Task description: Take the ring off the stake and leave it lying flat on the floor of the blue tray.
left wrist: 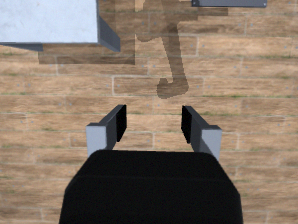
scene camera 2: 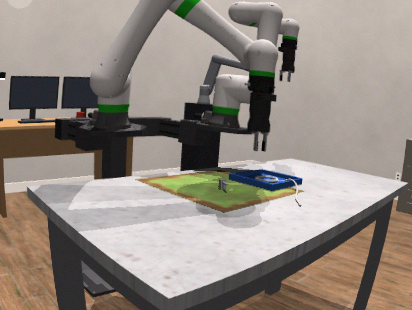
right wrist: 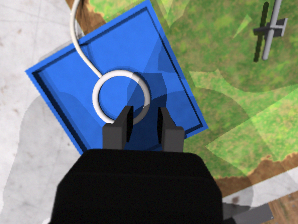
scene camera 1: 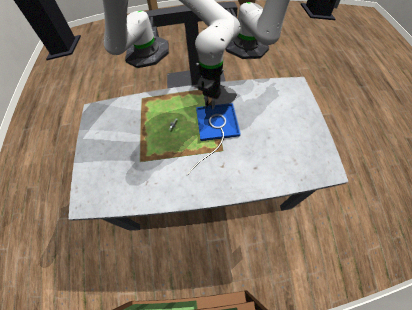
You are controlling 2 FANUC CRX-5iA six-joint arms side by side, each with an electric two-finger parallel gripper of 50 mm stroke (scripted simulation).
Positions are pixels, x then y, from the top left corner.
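Scene camera 2 shows me a blue tray, and so does scene camera 1; for the blue tray, [scene camera 2: 247, 177] and [scene camera 1: 209, 112] are the same spot. I see the blue tray in the right wrist view [137, 43] as well. In the left wrist view the tray is out of frame.
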